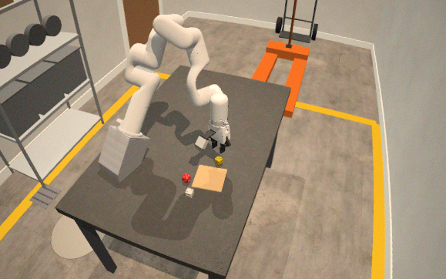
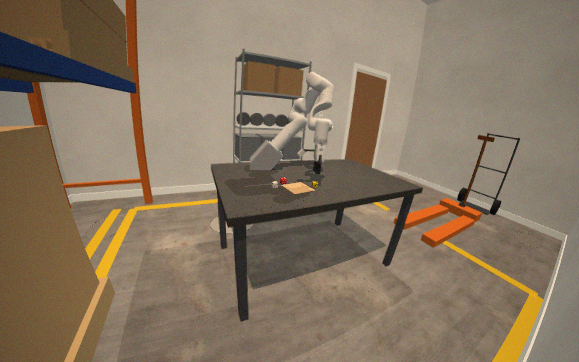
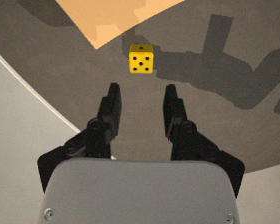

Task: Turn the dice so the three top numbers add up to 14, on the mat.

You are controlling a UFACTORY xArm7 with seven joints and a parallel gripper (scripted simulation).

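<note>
My gripper is now 90 mm above the yellow die. The rest, counted from my hand: mat 110 mm to the right, 110 mm below; then red die 90 mm behind, 170 mm to the right, 90 mm below; then white die 40 mm behind, 240 mm to the right, 90 mm below.
</note>
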